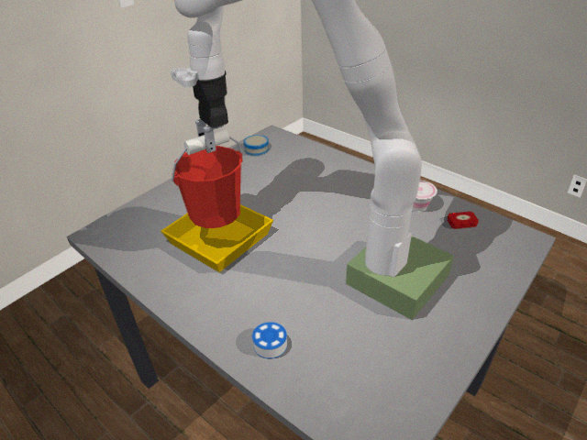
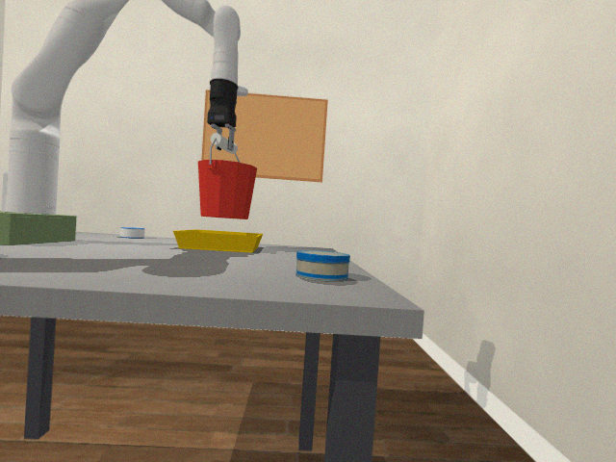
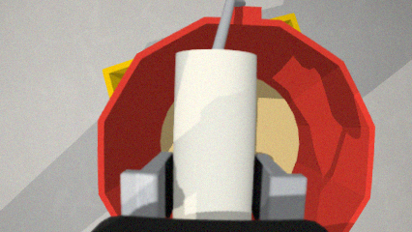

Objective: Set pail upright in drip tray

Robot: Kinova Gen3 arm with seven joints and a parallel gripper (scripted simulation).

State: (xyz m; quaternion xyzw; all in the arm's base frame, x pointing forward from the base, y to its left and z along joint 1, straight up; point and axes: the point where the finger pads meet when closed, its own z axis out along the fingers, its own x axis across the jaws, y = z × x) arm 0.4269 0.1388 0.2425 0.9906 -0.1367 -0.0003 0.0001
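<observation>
My hand is 1 cm short of the red pail and 9 cm above it. Round my hand: blue-and-white puck (34 cm behind, 18 cm to the left, 29 cm below); yellow drip tray (1 cm ahead, 30 cm below); pail handle (1 cm ahead, 3 cm below).
</observation>
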